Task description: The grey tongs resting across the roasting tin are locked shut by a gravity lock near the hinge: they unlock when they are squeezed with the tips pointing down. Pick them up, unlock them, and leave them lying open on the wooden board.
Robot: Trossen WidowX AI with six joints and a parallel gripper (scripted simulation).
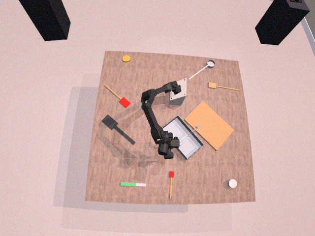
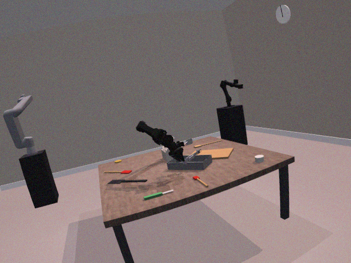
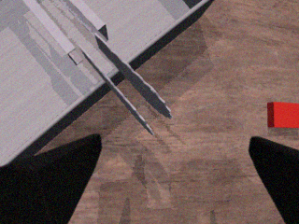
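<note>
The tong arm lies 120 mm to the left of my gripper tip, 90 mm behind it and 20 mm below it. Round my gripper tip: grey roasting tin: 100 mm to the left, 100 mm behind, 60 mm below; board: 350 mm to the left, 200 mm behind, 80 mm below; black lock piece: 190 mm to the left, 130 mm behind, 20 mm below.
</note>
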